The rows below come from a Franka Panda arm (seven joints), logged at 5 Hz.
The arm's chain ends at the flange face. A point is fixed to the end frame.
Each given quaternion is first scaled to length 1.
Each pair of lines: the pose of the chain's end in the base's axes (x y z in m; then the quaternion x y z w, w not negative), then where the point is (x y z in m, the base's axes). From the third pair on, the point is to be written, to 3 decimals.
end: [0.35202 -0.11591 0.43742 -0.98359 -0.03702 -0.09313 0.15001]
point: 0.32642 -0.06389 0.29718
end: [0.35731 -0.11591 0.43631 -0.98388 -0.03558 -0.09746 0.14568]
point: 0.33314 -0.06489 0.29545
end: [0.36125 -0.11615 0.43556 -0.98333 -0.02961 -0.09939 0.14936]
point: 0.338 -0.064 0.295
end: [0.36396 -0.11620 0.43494 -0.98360 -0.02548 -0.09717 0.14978]
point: 0.340 -0.063 0.295
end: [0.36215 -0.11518 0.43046 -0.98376 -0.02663 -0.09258 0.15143]
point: 0.337 -0.062 0.291
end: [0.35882 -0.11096 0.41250 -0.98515 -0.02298 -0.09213 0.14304]
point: 0.334 -0.060 0.272
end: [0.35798 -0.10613 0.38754 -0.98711 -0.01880 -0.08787 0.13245]
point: 0.332 -0.058 0.246
